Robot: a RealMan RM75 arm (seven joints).
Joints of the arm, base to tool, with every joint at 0 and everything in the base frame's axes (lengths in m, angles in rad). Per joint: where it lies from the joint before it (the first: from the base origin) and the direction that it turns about. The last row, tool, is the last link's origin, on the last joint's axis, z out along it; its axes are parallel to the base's.
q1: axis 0 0 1 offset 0 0 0.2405
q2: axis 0 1 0 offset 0 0 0
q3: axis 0 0 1 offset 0 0 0.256
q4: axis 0 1 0 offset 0 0 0
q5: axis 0 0 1 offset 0 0 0.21
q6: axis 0 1 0 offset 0 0 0
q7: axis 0 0 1 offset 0 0 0.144
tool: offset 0 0 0
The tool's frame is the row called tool.
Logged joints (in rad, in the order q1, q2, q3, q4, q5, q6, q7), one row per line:
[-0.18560 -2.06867 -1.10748 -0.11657 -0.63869 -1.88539 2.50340]
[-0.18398 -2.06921 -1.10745 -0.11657 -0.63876 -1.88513 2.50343]
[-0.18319 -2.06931 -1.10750 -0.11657 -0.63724 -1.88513 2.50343]
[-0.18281 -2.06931 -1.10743 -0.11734 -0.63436 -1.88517 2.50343]
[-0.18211 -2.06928 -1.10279 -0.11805 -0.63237 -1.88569 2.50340]
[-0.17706 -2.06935 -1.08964 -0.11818 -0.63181 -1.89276 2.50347]
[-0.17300 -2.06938 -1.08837 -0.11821 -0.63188 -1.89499 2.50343]
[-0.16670 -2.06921 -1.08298 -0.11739 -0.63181 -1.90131 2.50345]
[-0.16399 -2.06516 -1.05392 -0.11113 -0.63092 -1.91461 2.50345]
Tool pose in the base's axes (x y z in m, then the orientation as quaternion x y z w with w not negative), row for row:
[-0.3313 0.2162 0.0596 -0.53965 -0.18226 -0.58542 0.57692]
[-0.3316 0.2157 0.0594 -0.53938 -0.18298 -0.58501 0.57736]
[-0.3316 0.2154 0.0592 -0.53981 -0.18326 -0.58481 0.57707]
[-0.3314 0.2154 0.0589 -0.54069 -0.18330 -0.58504 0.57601]
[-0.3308 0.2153 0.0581 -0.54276 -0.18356 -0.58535 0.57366]
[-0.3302 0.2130 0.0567 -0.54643 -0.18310 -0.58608 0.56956]
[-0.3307 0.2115 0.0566 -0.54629 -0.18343 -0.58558 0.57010]
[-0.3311 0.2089 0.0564 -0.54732 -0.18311 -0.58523 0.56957]
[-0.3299 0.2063 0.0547 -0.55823 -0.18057 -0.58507 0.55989]
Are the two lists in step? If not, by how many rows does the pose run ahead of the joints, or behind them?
They are in step.
